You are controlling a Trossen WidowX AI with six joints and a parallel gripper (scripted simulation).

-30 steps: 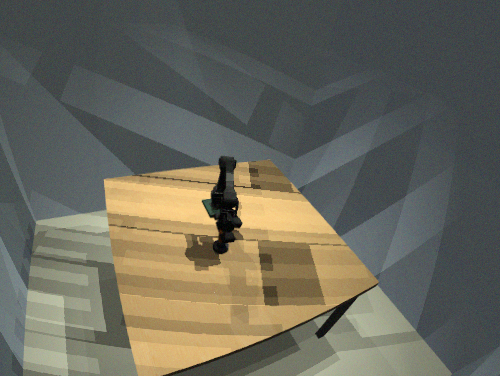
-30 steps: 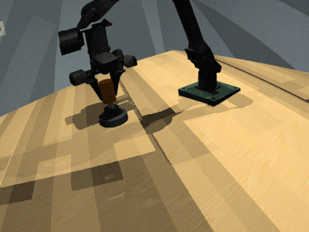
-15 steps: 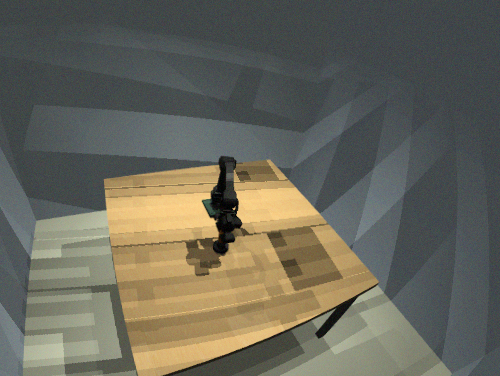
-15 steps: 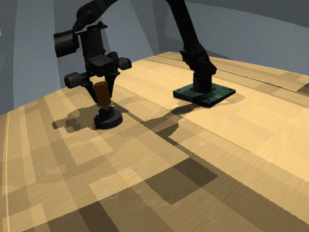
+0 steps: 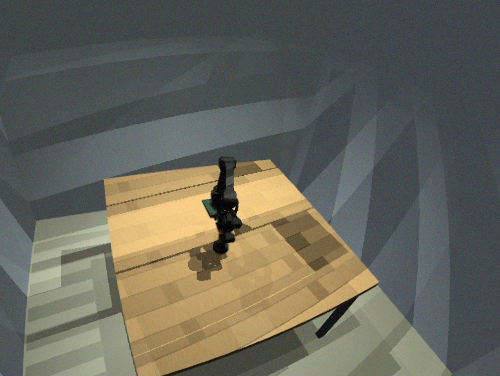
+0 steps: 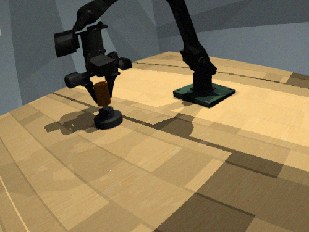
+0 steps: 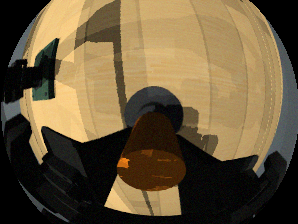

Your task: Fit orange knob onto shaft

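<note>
Right now the orange knob is 3 cm above my gripper tip. From my gripper tip the other things lie so: round pedestal 4 cm below.
</note>
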